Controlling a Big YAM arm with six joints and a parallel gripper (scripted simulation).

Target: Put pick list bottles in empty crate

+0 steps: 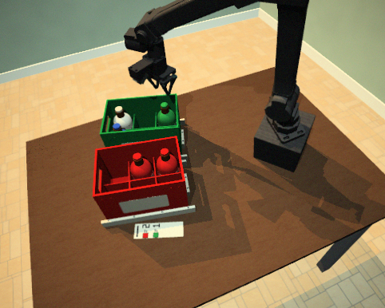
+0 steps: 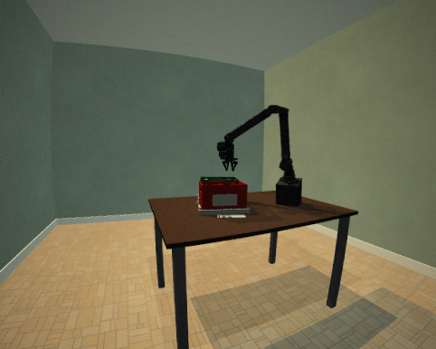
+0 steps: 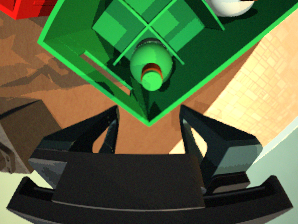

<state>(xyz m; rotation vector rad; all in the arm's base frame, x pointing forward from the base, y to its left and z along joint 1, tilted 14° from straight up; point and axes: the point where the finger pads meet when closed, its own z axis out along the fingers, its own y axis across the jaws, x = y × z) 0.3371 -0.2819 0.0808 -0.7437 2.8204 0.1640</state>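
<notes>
Right now my hand is 15 cm above the green bottle. Round my hand: blue-capped bottle 19 cm ahead, 5 cm to the left, 15 cm below; white bottle 17 cm ahead, 4 cm to the right, 15 cm below; green crate 10 cm ahead, 2 cm to the left, 15 cm below.
</notes>
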